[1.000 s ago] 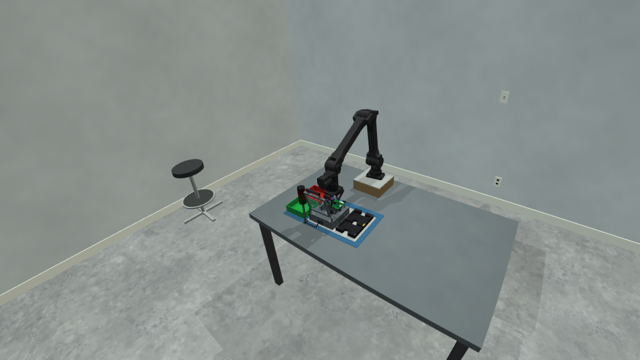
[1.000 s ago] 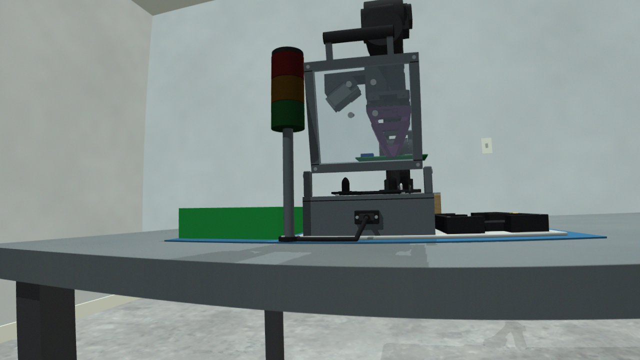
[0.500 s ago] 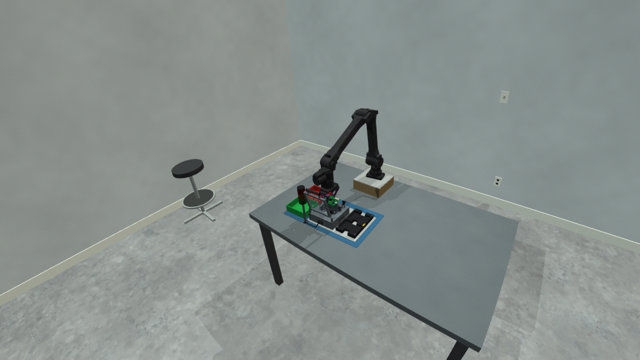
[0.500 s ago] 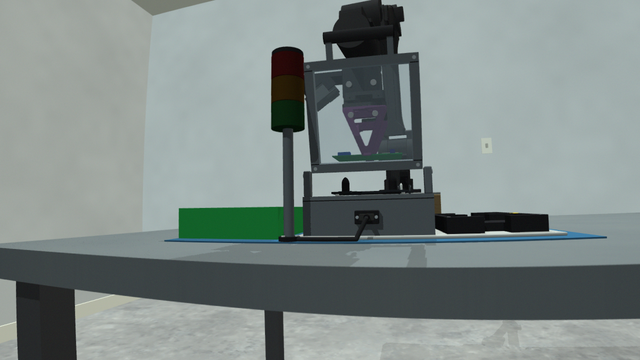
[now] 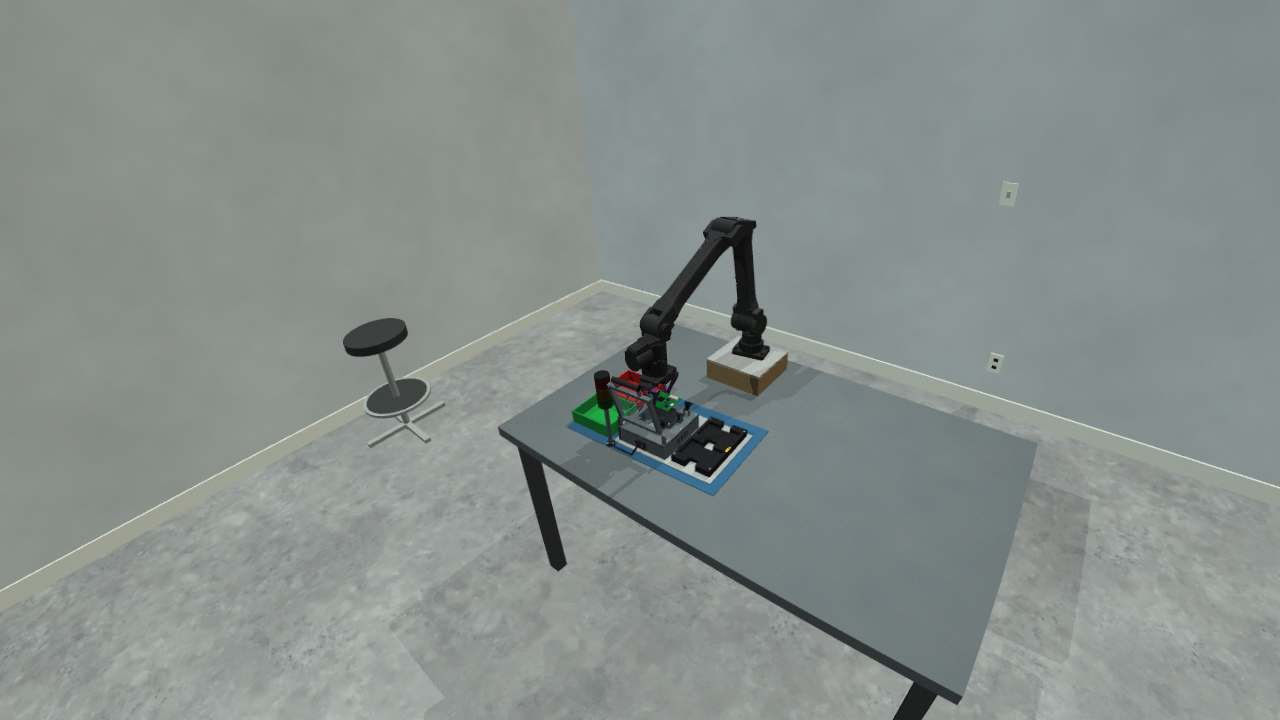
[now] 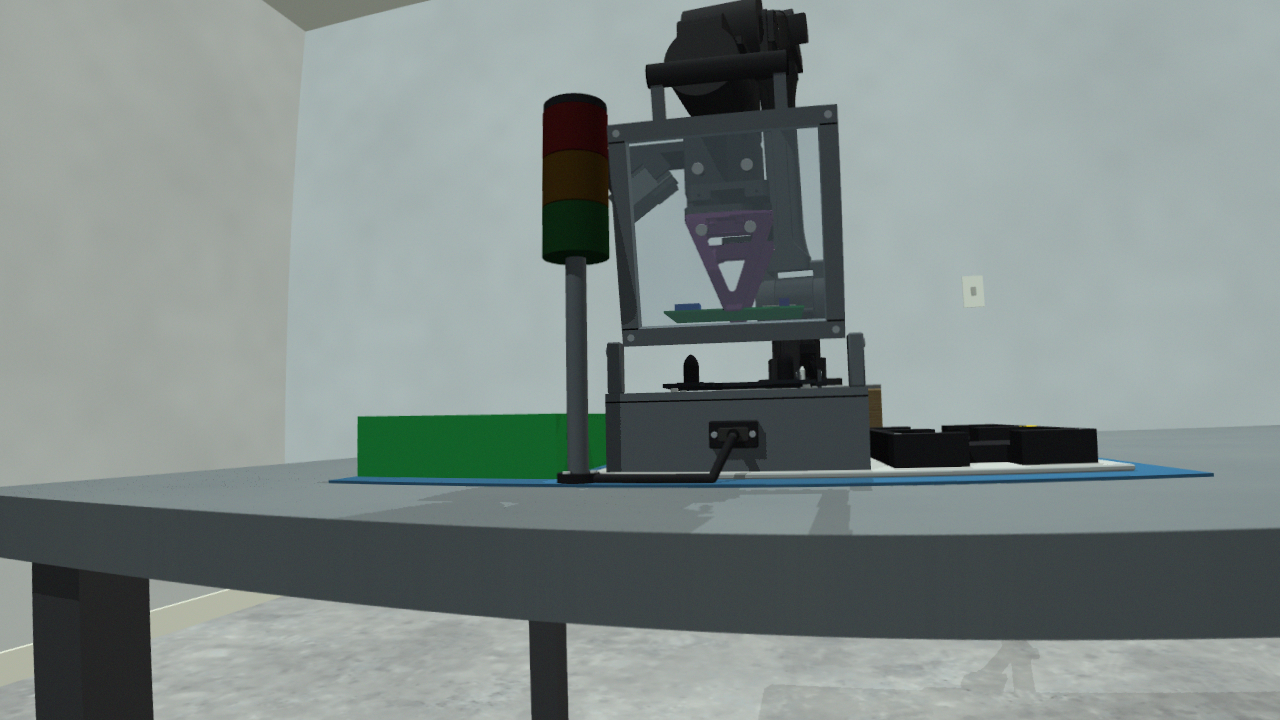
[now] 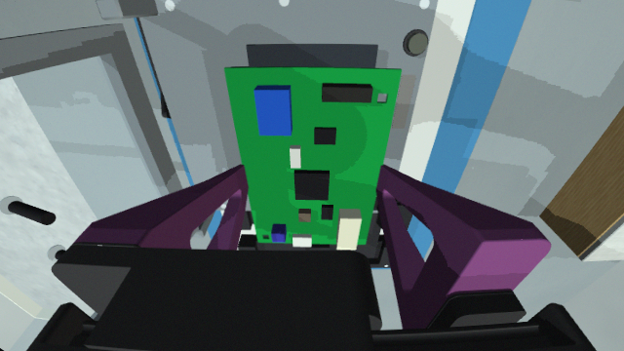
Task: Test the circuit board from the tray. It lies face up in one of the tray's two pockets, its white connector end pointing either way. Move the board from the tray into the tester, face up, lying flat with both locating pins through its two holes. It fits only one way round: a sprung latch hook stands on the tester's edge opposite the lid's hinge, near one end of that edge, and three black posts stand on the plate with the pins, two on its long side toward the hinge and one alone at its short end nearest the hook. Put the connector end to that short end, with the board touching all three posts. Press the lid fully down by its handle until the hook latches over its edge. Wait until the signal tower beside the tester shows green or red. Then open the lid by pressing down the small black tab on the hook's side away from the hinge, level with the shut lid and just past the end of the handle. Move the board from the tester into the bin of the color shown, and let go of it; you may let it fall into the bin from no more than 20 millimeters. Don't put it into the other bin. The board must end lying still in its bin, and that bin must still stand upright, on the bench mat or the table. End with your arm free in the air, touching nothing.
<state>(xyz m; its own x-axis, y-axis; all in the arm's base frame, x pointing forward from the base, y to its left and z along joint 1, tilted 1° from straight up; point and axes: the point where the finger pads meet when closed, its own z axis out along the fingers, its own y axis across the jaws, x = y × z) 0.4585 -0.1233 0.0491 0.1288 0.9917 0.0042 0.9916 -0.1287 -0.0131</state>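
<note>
The green circuit board is right at my hand. From my hand the other things lie so: black tester plate: 6 cm below, 1 cm to the left, 1 cm ahead; black latch hook: 7 cm to the left, 5 cm behind, 4 cm below; clear lid: 12 cm ahead, 5 cm above, 1 cm to the right.
</note>
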